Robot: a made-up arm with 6 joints. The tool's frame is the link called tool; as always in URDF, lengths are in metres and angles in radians. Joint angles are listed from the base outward.
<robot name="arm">
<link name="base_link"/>
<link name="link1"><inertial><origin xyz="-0.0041 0.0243 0.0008"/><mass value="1.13"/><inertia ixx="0.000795" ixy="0" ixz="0" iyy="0.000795" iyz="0" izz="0.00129"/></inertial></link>
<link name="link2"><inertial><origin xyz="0.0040 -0.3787 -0.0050"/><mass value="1.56"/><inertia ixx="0.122" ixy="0" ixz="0" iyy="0.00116" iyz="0" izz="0.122"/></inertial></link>
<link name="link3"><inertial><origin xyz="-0.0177 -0.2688 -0.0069"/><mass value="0.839"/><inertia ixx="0.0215" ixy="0" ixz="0" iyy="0.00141" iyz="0" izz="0.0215"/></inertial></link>
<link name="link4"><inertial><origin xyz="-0.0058 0.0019 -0.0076"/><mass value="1.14"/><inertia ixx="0.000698" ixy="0" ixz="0" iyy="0.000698" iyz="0" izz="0.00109"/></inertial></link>
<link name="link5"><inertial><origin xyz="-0.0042 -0.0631 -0.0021"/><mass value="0.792"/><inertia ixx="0.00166" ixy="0" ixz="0" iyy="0.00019" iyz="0" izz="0.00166"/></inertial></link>
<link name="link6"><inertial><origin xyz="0.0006 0.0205 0.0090"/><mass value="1.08"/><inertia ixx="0.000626" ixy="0" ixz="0" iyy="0.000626" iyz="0" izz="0.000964"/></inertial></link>
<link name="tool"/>
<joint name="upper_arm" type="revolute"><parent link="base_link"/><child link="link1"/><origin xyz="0 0 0.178"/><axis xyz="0 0 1"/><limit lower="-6.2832" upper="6.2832"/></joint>
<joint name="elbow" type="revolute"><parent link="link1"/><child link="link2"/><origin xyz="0 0.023 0" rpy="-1.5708 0 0"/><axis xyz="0 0 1"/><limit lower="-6.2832" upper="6.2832"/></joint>
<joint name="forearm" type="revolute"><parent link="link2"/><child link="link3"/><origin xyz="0 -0.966 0"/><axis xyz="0 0 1"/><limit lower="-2.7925" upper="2.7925"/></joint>
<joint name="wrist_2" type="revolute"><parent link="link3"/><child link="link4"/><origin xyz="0 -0.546 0" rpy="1.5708 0 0"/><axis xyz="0 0 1"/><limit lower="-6.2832" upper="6.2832"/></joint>
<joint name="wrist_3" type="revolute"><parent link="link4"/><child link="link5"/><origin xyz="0 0 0" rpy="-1.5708 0 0"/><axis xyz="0 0 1"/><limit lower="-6.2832" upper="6.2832"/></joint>
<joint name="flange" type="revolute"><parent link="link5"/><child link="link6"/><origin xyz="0 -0.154 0" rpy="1.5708 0 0"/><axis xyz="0 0 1"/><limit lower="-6.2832" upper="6.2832"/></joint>
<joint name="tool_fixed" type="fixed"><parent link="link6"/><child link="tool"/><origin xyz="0 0 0"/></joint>
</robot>
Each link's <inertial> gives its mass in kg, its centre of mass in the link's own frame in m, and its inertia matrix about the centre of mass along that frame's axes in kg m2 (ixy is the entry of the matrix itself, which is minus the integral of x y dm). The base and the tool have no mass. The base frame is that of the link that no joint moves.
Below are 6 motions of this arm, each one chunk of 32 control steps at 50 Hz.
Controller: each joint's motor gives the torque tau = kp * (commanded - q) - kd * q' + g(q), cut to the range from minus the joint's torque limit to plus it. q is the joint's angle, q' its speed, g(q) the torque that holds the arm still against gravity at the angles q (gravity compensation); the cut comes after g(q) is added. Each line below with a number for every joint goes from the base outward.
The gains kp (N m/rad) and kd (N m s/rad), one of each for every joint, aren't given. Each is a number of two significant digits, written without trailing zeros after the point. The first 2 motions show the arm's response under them.
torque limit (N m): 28 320 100 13 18 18
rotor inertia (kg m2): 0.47 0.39 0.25 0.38 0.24 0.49
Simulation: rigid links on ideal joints. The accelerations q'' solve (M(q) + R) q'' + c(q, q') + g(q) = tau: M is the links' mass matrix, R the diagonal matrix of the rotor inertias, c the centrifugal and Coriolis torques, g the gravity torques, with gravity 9.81 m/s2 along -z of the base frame. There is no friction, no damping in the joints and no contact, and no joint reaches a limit. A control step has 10 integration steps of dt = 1/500 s. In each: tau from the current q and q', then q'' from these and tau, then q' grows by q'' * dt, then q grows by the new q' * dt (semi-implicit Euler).
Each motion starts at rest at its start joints. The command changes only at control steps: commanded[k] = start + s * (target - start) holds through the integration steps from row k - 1 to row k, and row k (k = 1, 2, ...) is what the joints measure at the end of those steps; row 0 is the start. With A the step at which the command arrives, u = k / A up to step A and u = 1 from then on. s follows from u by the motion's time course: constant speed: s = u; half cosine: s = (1 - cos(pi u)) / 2; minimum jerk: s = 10 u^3 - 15 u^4 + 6 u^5; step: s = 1 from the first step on.
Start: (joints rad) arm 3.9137 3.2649 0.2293 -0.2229 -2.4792 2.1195
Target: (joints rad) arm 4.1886 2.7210 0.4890 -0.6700 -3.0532 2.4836
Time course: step
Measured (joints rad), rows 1 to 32:
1: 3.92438 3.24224 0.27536 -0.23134 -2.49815 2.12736
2: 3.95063 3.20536 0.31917 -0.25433 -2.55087 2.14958
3: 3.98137 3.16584 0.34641 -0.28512 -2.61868 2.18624
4: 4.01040 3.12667 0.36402 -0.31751 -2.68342 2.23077
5: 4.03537 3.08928 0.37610 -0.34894 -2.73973 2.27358
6: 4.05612 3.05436 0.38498 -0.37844 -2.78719 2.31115
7: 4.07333 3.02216 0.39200 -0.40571 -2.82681 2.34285
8: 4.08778 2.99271 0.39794 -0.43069 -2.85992 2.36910
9: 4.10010 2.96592 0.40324 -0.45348 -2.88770 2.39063
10: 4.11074 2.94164 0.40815 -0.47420 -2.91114 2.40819
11: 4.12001 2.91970 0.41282 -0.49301 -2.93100 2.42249
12: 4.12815 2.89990 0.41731 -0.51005 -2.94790 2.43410
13: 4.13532 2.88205 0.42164 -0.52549 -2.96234 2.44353
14: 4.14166 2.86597 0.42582 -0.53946 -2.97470 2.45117
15: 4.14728 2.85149 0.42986 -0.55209 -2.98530 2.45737
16: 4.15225 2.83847 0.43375 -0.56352 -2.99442 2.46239
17: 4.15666 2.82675 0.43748 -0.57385 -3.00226 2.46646
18: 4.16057 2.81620 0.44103 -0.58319 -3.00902 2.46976
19: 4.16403 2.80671 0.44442 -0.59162 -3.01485 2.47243
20: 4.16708 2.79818 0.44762 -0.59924 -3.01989 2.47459
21: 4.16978 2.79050 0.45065 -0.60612 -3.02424 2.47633
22: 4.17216 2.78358 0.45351 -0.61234 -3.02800 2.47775
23: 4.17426 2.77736 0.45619 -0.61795 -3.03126 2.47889
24: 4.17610 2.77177 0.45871 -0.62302 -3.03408 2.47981
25: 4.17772 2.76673 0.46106 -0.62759 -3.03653 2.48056
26: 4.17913 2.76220 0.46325 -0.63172 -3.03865 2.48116
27: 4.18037 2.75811 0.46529 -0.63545 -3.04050 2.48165
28: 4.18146 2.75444 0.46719 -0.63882 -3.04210 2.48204
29: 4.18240 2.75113 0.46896 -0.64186 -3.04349 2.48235
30: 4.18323 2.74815 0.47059 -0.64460 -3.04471 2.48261
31: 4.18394 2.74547 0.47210 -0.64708 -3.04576 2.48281
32: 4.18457 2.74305 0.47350 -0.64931 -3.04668 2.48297
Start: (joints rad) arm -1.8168 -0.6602 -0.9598 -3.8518 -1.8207 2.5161
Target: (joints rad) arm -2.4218 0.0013 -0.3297 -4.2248 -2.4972 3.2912
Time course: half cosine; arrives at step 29
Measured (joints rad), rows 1 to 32:
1: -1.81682 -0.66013 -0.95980 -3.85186 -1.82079 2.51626
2: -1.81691 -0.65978 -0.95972 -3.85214 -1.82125 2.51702
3: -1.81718 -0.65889 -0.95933 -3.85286 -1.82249 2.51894
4: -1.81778 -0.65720 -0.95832 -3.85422 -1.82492 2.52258
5: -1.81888 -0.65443 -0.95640 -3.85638 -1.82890 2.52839
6: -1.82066 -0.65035 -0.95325 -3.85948 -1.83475 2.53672
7: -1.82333 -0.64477 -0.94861 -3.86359 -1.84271 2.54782
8: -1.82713 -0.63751 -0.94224 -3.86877 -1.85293 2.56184
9: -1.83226 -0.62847 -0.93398 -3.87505 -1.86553 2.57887
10: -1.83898 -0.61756 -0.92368 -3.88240 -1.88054 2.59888
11: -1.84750 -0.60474 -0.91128 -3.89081 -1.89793 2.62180
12: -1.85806 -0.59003 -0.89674 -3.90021 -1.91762 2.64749
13: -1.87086 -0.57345 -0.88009 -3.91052 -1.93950 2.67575
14: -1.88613 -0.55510 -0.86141 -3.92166 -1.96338 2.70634
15: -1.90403 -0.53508 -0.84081 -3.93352 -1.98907 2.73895
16: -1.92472 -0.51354 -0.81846 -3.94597 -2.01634 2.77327
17: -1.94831 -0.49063 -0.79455 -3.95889 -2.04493 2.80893
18: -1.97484 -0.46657 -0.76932 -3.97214 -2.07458 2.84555
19: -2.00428 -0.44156 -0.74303 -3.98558 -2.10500 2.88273
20: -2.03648 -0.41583 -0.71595 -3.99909 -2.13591 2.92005
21: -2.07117 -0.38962 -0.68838 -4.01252 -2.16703 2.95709
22: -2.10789 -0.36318 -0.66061 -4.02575 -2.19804 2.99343
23: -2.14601 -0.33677 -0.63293 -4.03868 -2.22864 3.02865
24: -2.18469 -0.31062 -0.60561 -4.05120 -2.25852 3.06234
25: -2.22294 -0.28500 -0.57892 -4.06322 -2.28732 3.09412
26: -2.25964 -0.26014 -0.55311 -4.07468 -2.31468 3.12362
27: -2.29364 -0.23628 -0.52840 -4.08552 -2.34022 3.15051
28: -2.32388 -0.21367 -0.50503 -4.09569 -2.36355 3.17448
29: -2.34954 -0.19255 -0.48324 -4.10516 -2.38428 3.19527
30: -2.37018 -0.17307 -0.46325 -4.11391 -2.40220 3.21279
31: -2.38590 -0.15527 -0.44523 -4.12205 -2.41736 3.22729
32: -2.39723 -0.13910 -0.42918 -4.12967 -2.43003 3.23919
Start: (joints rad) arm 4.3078 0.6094 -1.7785 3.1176 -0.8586 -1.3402
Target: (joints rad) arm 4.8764 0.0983 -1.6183 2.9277 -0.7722 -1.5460
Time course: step
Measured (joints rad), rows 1 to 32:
1: 4.31516 0.59301 -1.76379 3.11194 -0.85951 -1.34821
2: 4.33708 0.55506 -1.73852 3.10083 -0.86097 -1.36967
3: 4.37648 0.51441 -1.71787 3.08850 -0.85630 -1.39630
4: 4.42965 0.47608 -1.70271 3.07671 -0.84738 -1.42189
5: 4.48410 0.44063 -1.69146 3.06550 -0.83682 -1.44429
6: 4.53414 0.40811 -1.68286 3.05472 -0.82619 -1.46312
7: 4.57844 0.37844 -1.67607 3.04430 -0.81630 -1.47865
8: 4.61719 0.35147 -1.67053 3.03432 -0.80752 -1.49133
9: 4.65100 0.32702 -1.66587 3.02484 -0.79997 -1.50164
10: 4.68054 0.30488 -1.66185 3.01593 -0.79359 -1.51000
11: 4.70636 0.28487 -1.65831 3.00763 -0.78831 -1.51678
12: 4.72895 0.26678 -1.65515 2.99995 -0.78399 -1.52227
13: 4.74874 0.25045 -1.65229 2.99288 -0.78049 -1.52672
14: 4.76605 0.23570 -1.64968 2.98641 -0.77768 -1.53033
15: 4.78120 0.22238 -1.64729 2.98051 -0.77547 -1.53325
16: 4.79443 0.21035 -1.64508 2.97514 -0.77373 -1.53562
17: 4.80598 0.19950 -1.64305 2.97027 -0.77239 -1.53755
18: 4.81604 0.18969 -1.64117 2.96587 -0.77137 -1.53911
19: 4.82478 0.18084 -1.63942 2.96189 -0.77062 -1.54038
20: 4.83236 0.17285 -1.63780 2.95831 -0.77007 -1.54141
21: 4.83892 0.16564 -1.63630 2.95509 -0.76969 -1.54225
22: 4.84458 0.15913 -1.63491 2.95219 -0.76945 -1.54293
23: 4.84946 0.15324 -1.63361 2.94959 -0.76931 -1.54348
24: 4.85364 0.14793 -1.63241 2.94726 -0.76924 -1.54394
25: 4.85723 0.14314 -1.63130 2.94518 -0.76924 -1.54431
26: 4.86030 0.13880 -1.63027 2.94331 -0.76929 -1.54461
27: 4.86291 0.13489 -1.62931 2.94164 -0.76937 -1.54486
28: 4.86513 0.13136 -1.62843 2.94015 -0.76947 -1.54506
29: 4.86701 0.12816 -1.62761 2.93882 -0.76960 -1.54522
30: 4.86860 0.12528 -1.62686 2.93763 -0.76973 -1.54536
31: 4.86994 0.12268 -1.62616 2.93657 -0.76987 -1.54547
32: 4.87107 0.12032 -1.62551 2.93563 -0.77001 -1.54556

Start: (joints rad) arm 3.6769 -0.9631 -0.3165 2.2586 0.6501 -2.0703
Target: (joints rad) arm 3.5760 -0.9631 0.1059 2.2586 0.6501 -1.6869
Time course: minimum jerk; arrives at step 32
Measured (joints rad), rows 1 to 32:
1: 3.67690 -0.96310 -0.31649 2.25860 0.65010 -2.07029
2: 3.67690 -0.96311 -0.31643 2.25860 0.65011 -2.07023
3: 3.67689 -0.96315 -0.31624 2.25862 0.65012 -2.06999
4: 3.67687 -0.96322 -0.31578 2.25865 0.65016 -2.06940
5: 3.67683 -0.96334 -0.31490 2.25871 0.65022 -2.06826
6: 3.67675 -0.96351 -0.31345 2.25880 0.65030 -2.06633
7: 3.67662 -0.96373 -0.31125 2.25893 0.65040 -2.06340
8: 3.67640 -0.96399 -0.30813 2.25910 0.65052 -2.05927
9: 3.67608 -0.96430 -0.30394 2.25930 0.65065 -2.05377
10: 3.67563 -0.96463 -0.29856 2.25954 0.65078 -2.04677
11: 3.67501 -0.96499 -0.29186 2.25981 0.65091 -2.03819
12: 3.67420 -0.96535 -0.28379 2.26010 0.65103 -2.02798
13: 3.67317 -0.96571 -0.27430 2.26040 0.65112 -2.01617
14: 3.67188 -0.96605 -0.26339 2.26071 0.65119 -2.00280
15: 3.67032 -0.96635 -0.25108 2.26101 0.65122 -1.98799
16: 3.66846 -0.96662 -0.23745 2.26129 0.65121 -1.97186
17: 3.66627 -0.96683 -0.22260 2.26154 0.65116 -1.95461
18: 3.66376 -0.96698 -0.20666 2.26175 0.65107 -1.93643
19: 3.66090 -0.96706 -0.18979 2.26193 0.65094 -1.91756
20: 3.65769 -0.96707 -0.17217 2.26205 0.65076 -1.89826
21: 3.65415 -0.96699 -0.15402 2.26212 0.65056 -1.87879
22: 3.65028 -0.96684 -0.13554 2.26212 0.65032 -1.85943
23: 3.64609 -0.96662 -0.11696 2.26207 0.65007 -1.84043
24: 3.64162 -0.96632 -0.09852 2.26195 0.64980 -1.82207
25: 3.63689 -0.96595 -0.08043 2.26177 0.64952 -1.80458
26: 3.63195 -0.96552 -0.06291 2.26153 0.64925 -1.78820
27: 3.62685 -0.96505 -0.04616 2.26123 0.64899 -1.77310
28: 3.62162 -0.96454 -0.03035 2.26089 0.64875 -1.75943
29: 3.61634 -0.96400 -0.01562 2.26050 0.64854 -1.74731
30: 3.61104 -0.96346 -0.00207 2.26008 0.64836 -1.73677
31: 3.60580 -0.96293 0.01026 2.25964 0.64822 -1.72779
32: 3.60067 -0.96244 0.02135 2.25919 0.64814 -1.72030

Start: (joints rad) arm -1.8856 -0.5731 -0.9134 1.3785 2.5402 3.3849
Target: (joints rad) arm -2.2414 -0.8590 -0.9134 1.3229 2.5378 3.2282
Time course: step
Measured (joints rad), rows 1 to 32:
1: -1.88772 -0.58639 -0.89825 1.37502 2.54357 3.37707
2: -1.89264 -0.60678 -0.88914 1.36871 2.54591 3.35880
3: -1.89990 -0.62831 -0.88725 1.36254 2.54674 3.33835
4: -1.90932 -0.64943 -0.88896 1.35735 2.54680 3.31939
5: -1.92076 -0.66941 -0.89224 1.35319 2.54651 3.30300
6: -1.93414 -0.68794 -0.89604 1.34984 2.54611 3.28928
7: -1.94941 -0.70492 -0.89980 1.34709 2.54570 3.27796
8: -1.96652 -0.72037 -0.90327 1.34478 2.54533 3.26870
9: -1.98528 -0.73437 -0.90632 1.34278 2.54494 3.26115
10: -2.00524 -0.74701 -0.90894 1.34105 2.54439 3.25499
11: -2.02599 -0.75841 -0.91114 1.33955 2.54367 3.24998
12: -2.04715 -0.76868 -0.91295 1.33824 2.54281 3.24589
13: -2.06842 -0.77792 -0.91442 1.33708 2.54185 3.24256
14: -2.08951 -0.78622 -0.91559 1.33607 2.54084 3.23984
15: -2.11018 -0.79368 -0.91650 1.33517 2.53980 3.23762
16: -2.13022 -0.80038 -0.91720 1.33437 2.53878 3.23581
17: -2.14945 -0.80639 -0.91771 1.33367 2.53779 3.23433
18: -2.16773 -0.81178 -0.91808 1.33304 2.53686 3.23313
19: -2.18494 -0.81661 -0.91832 1.33248 2.53599 3.23215
20: -2.20098 -0.82093 -0.91846 1.33198 2.53520 3.23134
21: -2.21579 -0.82481 -0.91852 1.33153 2.53450 3.23069
22: -2.22931 -0.82828 -0.91851 1.33112 2.53389 3.23016
23: -2.24151 -0.83139 -0.91845 1.33075 2.53337 3.22973
24: -2.25240 -0.83417 -0.91835 1.33040 2.53294 3.22938
25: -2.26196 -0.83667 -0.91822 1.33008 2.53259 3.22909
26: -2.27023 -0.83890 -0.91806 1.32978 2.53233 3.22887
27: -2.27724 -0.84091 -0.91788 1.32949 2.53214 3.22868
28: -2.28304 -0.84270 -0.91770 1.32921 2.53203 3.22854
29: -2.28768 -0.84432 -0.91750 1.32894 2.53199 3.22842
30: -2.29122 -0.84576 -0.91730 1.32868 2.53201 3.22833
31: -2.29375 -0.84707 -0.91709 1.32842 2.53208 3.22826
32: -2.29533 -0.84824 -0.91689 1.32817 2.53220 3.22820

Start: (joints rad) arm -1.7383 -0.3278 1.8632 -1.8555 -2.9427 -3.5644
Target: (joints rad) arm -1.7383 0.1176 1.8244 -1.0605 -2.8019 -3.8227
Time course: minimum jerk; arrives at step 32
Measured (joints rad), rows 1 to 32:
1: -1.73830 -0.32779 1.86320 -1.85549 -2.94270 -3.56441
2: -1.73829 -0.32773 1.86318 -1.85543 -2.94268 -3.56445
3: -1.73827 -0.32752 1.86313 -1.85520 -2.94262 -3.56461
4: -1.73823 -0.32704 1.86303 -1.85462 -2.94245 -3.56500
5: -1.73817 -0.32610 1.86286 -1.85343 -2.94212 -3.56577
6: -1.73808 -0.32456 1.86260 -1.85138 -2.94156 -3.56707
7: -1.73797 -0.32224 1.86224 -1.84815 -2.94067 -3.56903
8: -1.73784 -0.31897 1.86175 -1.84346 -2.93941 -3.57181
9: -1.73770 -0.31462 1.86114 -1.83703 -2.93770 -3.57551
10: -1.73755 -0.30905 1.86040 -1.82862 -2.93550 -3.58022
11: -1.73740 -0.30219 1.85952 -1.81803 -2.93277 -3.58599
12: -1.73726 -0.29397 1.85849 -1.80510 -2.92949 -3.59285
13: -1.73712 -0.28435 1.85733 -1.78974 -2.92566 -3.60080
14: -1.73700 -0.27335 1.85603 -1.77190 -2.92127 -3.60980
15: -1.73690 -0.26100 1.85461 -1.75162 -2.91636 -3.61977
16: -1.73682 -0.24738 1.85308 -1.72896 -2.91097 -3.63062
17: -1.73676 -0.23258 1.85144 -1.70408 -2.90514 -3.64224
18: -1.73673 -0.21675 1.84973 -1.67716 -2.89894 -3.65448
19: -1.73674 -0.20003 1.84797 -1.64845 -2.89244 -3.66718
20: -1.73676 -0.18260 1.84617 -1.61825 -2.88571 -3.68018
21: -1.73682 -0.16467 1.84438 -1.58686 -2.87885 -3.69330
22: -1.73691 -0.14643 1.84260 -1.55466 -2.87194 -3.70634
23: -1.73702 -0.12810 1.84088 -1.52201 -2.86507 -3.71914
24: -1.73715 -0.10991 1.83923 -1.48930 -2.85835 -3.73152
25: -1.73731 -0.09205 1.83768 -1.45691 -2.85185 -3.74330
26: -1.73748 -0.07473 1.83626 -1.42523 -2.84567 -3.75435
27: -1.73767 -0.05814 1.83496 -1.39459 -2.83987 -3.76453
28: -1.73787 -0.04244 1.83381 -1.36532 -2.83452 -3.77375
29: -1.73808 -0.02774 1.83281 -1.33768 -2.82967 -3.78193
30: -1.73828 -0.01415 1.83195 -1.31188 -2.82536 -3.78905
31: -1.73848 -0.00169 1.83122 -1.28806 -2.82159 -3.79511
32: -1.73867 0.00963 1.83060 -1.26625 -2.81835 -3.80018

